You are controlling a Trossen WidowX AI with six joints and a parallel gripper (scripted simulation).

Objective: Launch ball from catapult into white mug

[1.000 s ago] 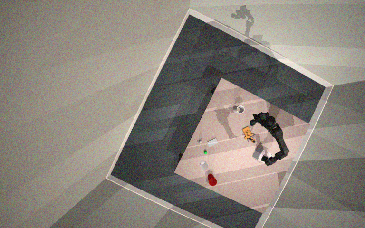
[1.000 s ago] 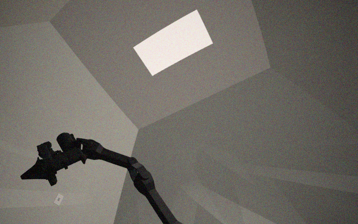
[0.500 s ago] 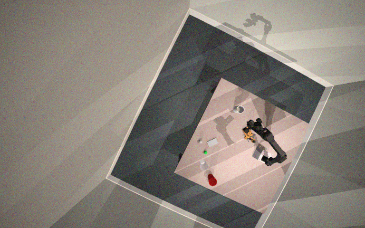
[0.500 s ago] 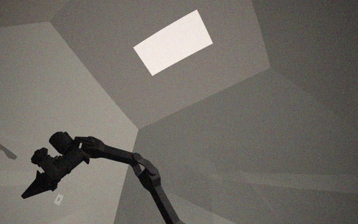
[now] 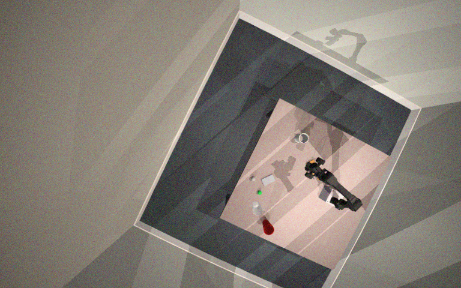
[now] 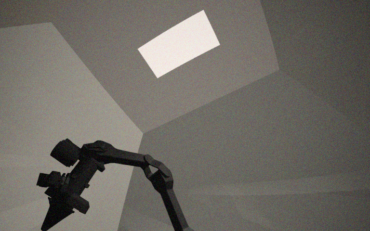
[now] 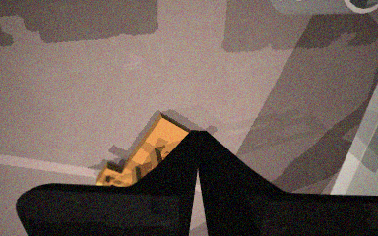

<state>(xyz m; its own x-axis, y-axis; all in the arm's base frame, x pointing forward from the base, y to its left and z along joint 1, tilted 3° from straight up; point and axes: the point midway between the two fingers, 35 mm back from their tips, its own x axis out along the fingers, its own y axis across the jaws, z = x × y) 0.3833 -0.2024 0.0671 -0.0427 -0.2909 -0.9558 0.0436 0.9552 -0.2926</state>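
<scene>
Right now the dark ball is 21 cm behind my gripper tip, 10 cm below it and 8 cm to the left of it. From my gripper tip the other things lie so: orange wooden catapult (16 cm behind, 11 cm below, 5 cm to the left); catapult frame (14 cm behind, 8 cm below, 2 cm to the left); white mug (19 cm to the right, 14 cm below, 11 cm ahead).
</scene>
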